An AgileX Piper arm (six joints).
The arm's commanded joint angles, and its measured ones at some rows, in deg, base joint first. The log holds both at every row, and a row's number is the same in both.
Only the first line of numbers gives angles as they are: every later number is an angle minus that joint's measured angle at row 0.
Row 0, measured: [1.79, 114.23, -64.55, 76.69, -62.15, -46.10]
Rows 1 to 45, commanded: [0.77, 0.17, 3.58, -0.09, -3.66, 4.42]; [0.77, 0.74, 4.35, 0.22, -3.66, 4.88]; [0.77, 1.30, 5.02, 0.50, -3.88, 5.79]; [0.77, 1.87, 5.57, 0.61, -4.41, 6.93]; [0.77, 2.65, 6.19, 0.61, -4.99, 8.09]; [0.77, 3.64, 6.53, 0.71, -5.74, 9.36]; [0.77, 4.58, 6.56, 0.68, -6.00, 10.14]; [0.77, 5.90, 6.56, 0.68, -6.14, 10.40]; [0.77, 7.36, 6.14, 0.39, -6.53, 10.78]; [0.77, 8.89, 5.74, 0.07, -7.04, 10.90]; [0.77, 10.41, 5.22, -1.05, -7.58, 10.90]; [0.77, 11.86, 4.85, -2.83, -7.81, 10.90]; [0.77, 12.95, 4.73, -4.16, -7.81, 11.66]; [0.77, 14.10, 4.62, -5.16, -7.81, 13.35]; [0.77, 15.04, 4.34, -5.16, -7.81, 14.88]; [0.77, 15.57, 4.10, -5.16, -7.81, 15.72]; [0.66, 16.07, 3.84, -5.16, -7.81, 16.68]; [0.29, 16.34, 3.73, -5.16, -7.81, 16.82]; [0.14, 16.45, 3.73, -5.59, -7.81, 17.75]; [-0.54, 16.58, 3.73, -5.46, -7.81, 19.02]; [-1.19, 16.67, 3.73, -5.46, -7.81, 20.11]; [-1.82, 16.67, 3.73, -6.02, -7.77, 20.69]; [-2.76, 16.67, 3.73, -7.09, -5.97, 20.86]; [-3.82, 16.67, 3.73, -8.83, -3.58, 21.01]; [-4.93, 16.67, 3.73, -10.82, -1.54, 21.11]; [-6.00, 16.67, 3.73, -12.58, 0.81, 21.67]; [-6.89, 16.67, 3.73, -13.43, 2.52, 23.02]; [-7.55, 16.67, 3.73, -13.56, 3.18, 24.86]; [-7.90, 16.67, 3.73, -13.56, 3.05, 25.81]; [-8.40, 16.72, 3.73, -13.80, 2.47, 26.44]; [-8.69, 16.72, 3.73, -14.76, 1.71, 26.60]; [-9.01, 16.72, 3.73, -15.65, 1.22, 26.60]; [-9.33, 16.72, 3.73, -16.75, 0.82, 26.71]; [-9.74, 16.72, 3.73, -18.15, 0.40, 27.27]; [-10.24, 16.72, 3.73, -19.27, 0.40, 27.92]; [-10.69, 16.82, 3.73, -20.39, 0.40, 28.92]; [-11.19, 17.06, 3.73, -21.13, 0.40, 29.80]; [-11.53, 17.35, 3.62, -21.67, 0.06, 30.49]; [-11.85, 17.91, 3.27, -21.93, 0.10, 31.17]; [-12.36, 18.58, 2.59, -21.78, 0.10, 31.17]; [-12.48, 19.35, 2.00, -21.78, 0.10, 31.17]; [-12.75, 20.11, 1.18, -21.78, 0.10, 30.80]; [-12.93, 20.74, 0.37, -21.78, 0.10, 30.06]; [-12.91, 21.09, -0.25, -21.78, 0.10, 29.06]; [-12.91, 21.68, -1.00, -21.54, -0.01, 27.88]
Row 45, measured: [-12.47, 19.69, 1.62, -20.93, 0.92, 30.40]
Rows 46 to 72, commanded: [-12.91, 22.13, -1.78, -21.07, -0.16, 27.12]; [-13.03, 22.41, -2.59, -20.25, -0.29, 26.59]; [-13.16, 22.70, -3.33, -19.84, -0.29, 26.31]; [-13.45, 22.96, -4.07, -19.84, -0.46, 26.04]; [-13.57, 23.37, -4.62, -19.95, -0.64, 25.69]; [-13.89, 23.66, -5.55, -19.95, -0.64, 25.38]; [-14.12, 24.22, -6.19, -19.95, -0.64, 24.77]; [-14.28, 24.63, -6.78, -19.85, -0.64, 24.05]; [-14.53, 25.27, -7.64, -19.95, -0.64, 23.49]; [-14.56, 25.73, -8.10, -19.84, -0.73, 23.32]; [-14.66, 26.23, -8.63, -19.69, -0.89, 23.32]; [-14.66, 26.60, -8.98, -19.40, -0.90, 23.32]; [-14.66, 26.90, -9.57, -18.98, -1.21, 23.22]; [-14.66, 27.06, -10.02, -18.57, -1.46, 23.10]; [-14.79, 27.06, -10.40, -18.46, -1.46, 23.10]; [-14.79, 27.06, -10.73, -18.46, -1.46, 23.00]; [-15.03, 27.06, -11.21, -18.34, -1.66, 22.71]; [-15.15, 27.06, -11.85, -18.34, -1.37, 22.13]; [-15.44, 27.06, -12.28, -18.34, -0.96, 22.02]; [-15.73, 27.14, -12.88, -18.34, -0.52, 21.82]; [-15.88, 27.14, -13.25, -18.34, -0.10, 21.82]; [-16.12, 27.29, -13.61, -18.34, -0.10, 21.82]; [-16.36, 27.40, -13.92, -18.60, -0.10, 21.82]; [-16.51, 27.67, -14.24, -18.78, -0.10, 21.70]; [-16.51, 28.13, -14.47, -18.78, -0.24, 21.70]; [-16.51, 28.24, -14.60, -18.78, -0.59, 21.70]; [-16.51, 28.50, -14.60, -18.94, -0.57, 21.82]
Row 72, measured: [-16.09, 27.35, -13.82, -18.30, -0.09, 22.31]
